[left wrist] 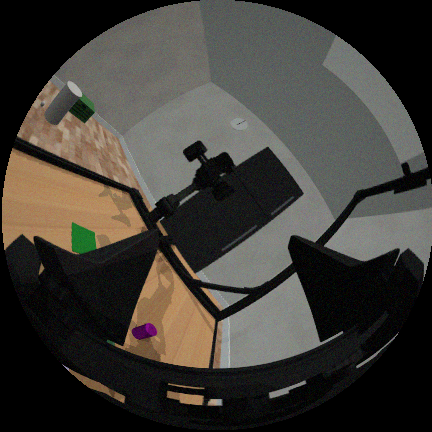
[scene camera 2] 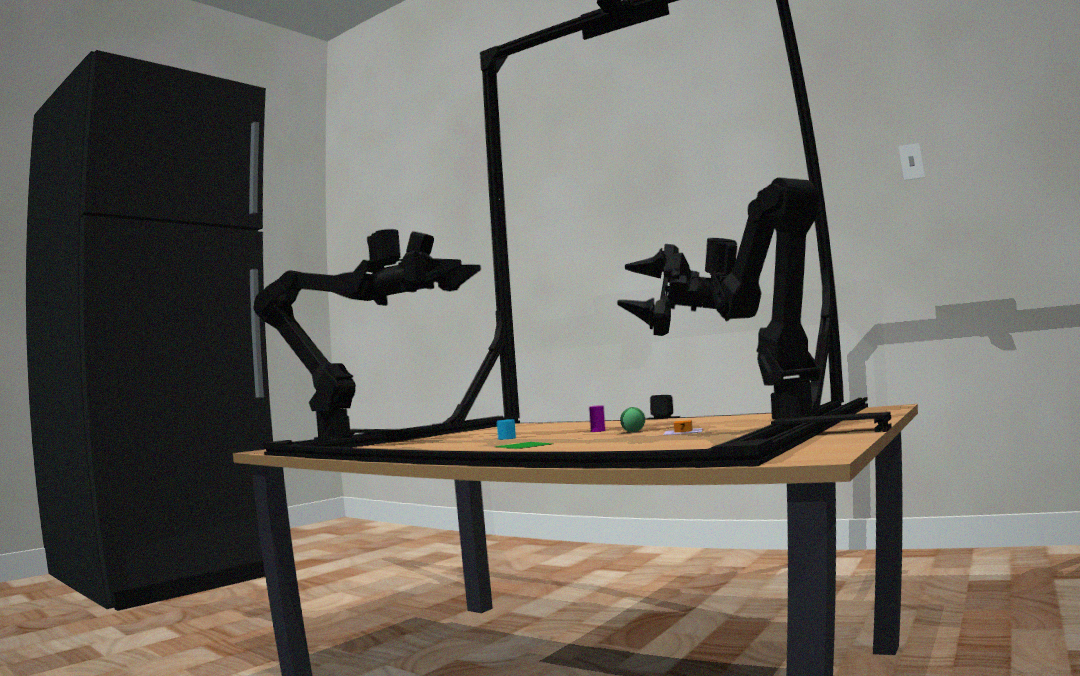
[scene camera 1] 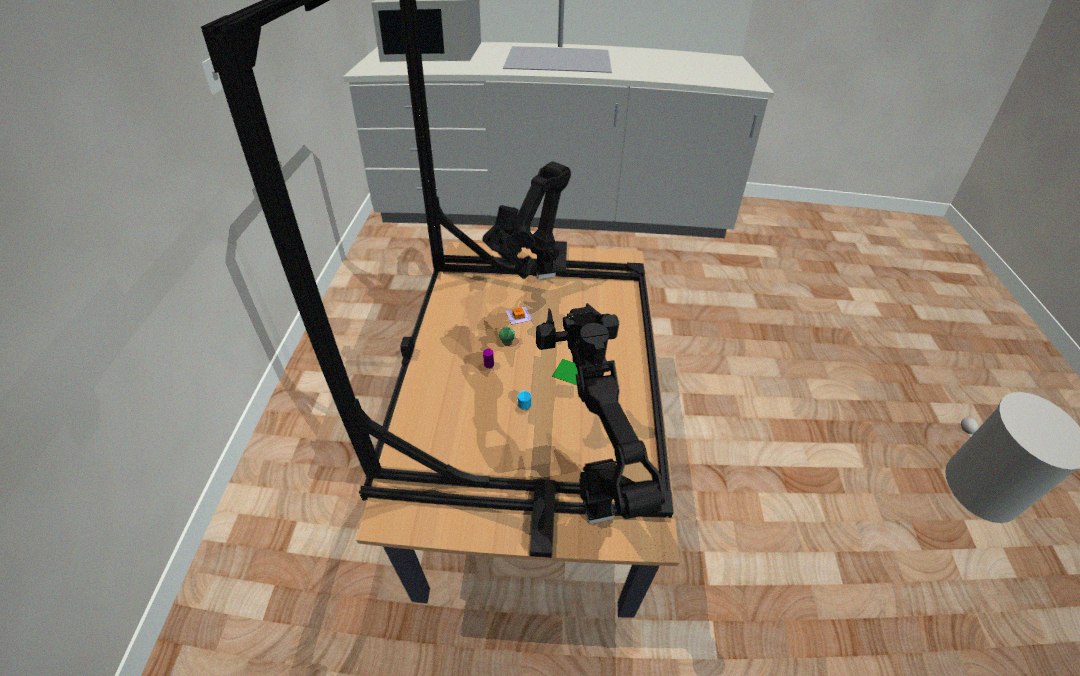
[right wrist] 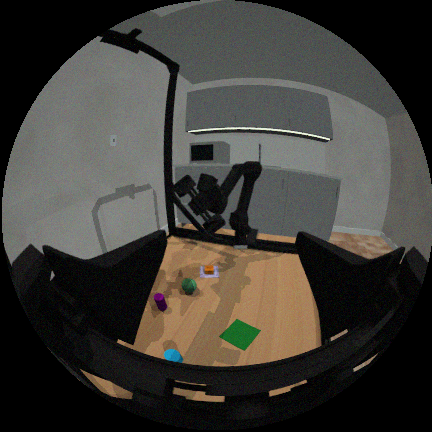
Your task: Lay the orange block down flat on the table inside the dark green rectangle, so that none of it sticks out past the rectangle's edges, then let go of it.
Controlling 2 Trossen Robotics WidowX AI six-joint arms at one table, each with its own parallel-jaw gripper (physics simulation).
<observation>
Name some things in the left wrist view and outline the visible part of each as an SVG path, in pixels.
My left gripper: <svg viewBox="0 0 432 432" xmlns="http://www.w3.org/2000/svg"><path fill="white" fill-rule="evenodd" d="M4 249L9 274L20 304L38 336L61 364L124 395L123 403L104 392L90 388L127 411L157 422L203 430L243 429L274 423L305 412L338 394L359 378L390 345L392 340L373 358L356 368L357 364L378 351L401 329L423 282L424 263L409 248L399 256L399 248L394 248L362 261L301 236L291 235L287 248L309 304L319 341L340 331L343 333L310 350L268 363L230 368L190 367L149 359L106 342L108 339L122 346L135 305L159 244L157 229L151 228L80 254L67 251L37 235L33 236L33 244L22 233ZM168 390L204 395L204 398L221 399L222 405L181 403L178 399L166 397ZM306 382L289 389L289 393L269 398L268 392L303 380Z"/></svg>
My right gripper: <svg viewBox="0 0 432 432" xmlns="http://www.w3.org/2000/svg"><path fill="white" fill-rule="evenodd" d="M197 140L184 148L183 154L189 162L195 158L199 160L201 165L196 169L196 174L203 184L210 182L213 187L211 190L212 195L217 201L221 202L235 192L235 188L229 179L223 179L219 182L216 176L222 172L229 174L235 170L235 164L225 151L207 159L204 155L207 148L200 140Z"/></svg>
</observation>
